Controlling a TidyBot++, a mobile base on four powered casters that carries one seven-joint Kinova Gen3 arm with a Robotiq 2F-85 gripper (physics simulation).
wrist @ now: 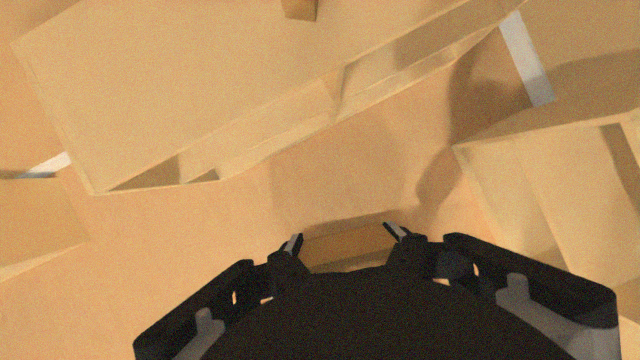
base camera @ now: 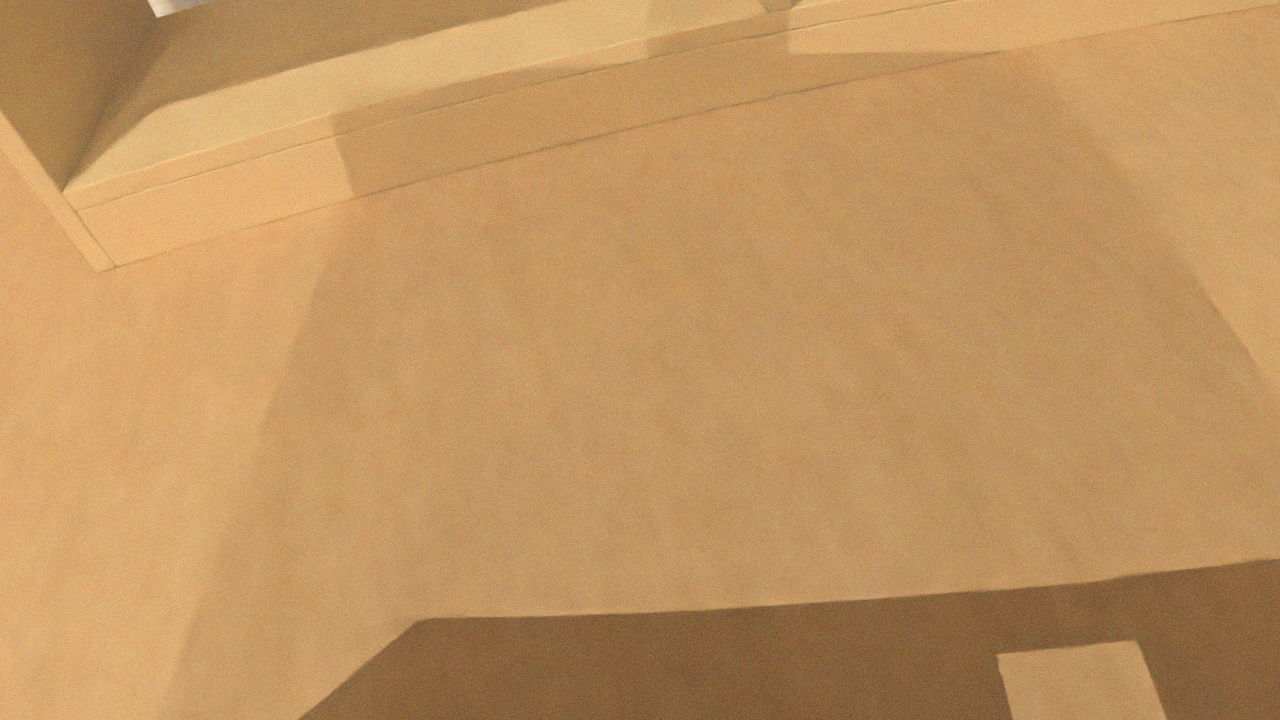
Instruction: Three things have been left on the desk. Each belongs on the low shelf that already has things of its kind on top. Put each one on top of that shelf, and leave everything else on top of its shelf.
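Frame: origin at the arm's base, x left, y up, z ahead, level; millimetres.
Seen in the pictures: gripper, fingertip midpoint: (wrist: 343,240).
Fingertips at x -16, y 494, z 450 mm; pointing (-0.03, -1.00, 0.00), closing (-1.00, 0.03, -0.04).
Observation:
A point is followed by its place in that frame.
In the wrist view my gripper (wrist: 343,240) {x -16, y 494, z 450 mm} is shut on a tan-brown block (wrist: 342,246) {x -14, y 525, z 457 mm}, which sits between the two fingertips. Only the block's front face shows. The gripper hangs above the floor in front of a long low shelf (wrist: 174,78) {x 261, y 214, z 751 mm} that runs across the upper left. Its two open compartments face the floor side. A small brown cube (wrist: 299,9) {x -20, y 243, z 807 mm} stands on top of this shelf at the upper edge of the view. The base view shows neither the gripper nor the block.
A second low shelf (wrist: 506,187) {x -776, y -317, z 271 mm} stands at the right, close to the first shelf's end. A white baseboard strip (wrist: 525,58) {x -967, y -344, z 815 mm} shows in the corner between them. The base view shows tan floor, shadows and a pale wooden edge (base camera: 201,208) {x 396, y -366, z 576 mm} at the upper left.

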